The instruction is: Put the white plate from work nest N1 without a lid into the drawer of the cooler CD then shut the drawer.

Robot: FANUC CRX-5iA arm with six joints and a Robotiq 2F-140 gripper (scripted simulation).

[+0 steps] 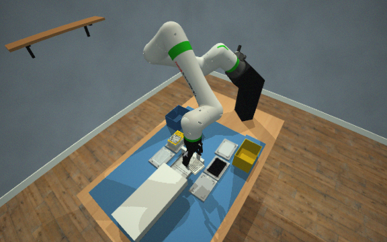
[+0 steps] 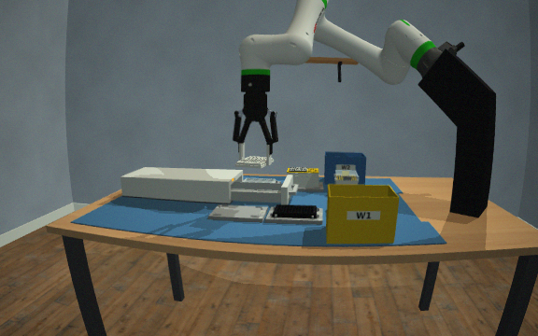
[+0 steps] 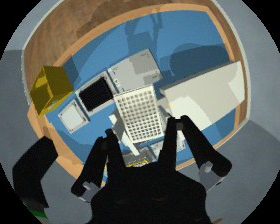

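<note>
Now: hand 14 cm above the drawer, 8 cm to the left of it and 1 cm past it. The rest, counted from my hand: yellow-topped tip box: 23 cm to the right, 20 cm behind, 11 cm below; grey nest N1: 16 cm below, 10 cm to the left, 5 cm ahead; yellow bin W1: 30 cm to the left, 26 cm behind, 13 cm below.
</note>
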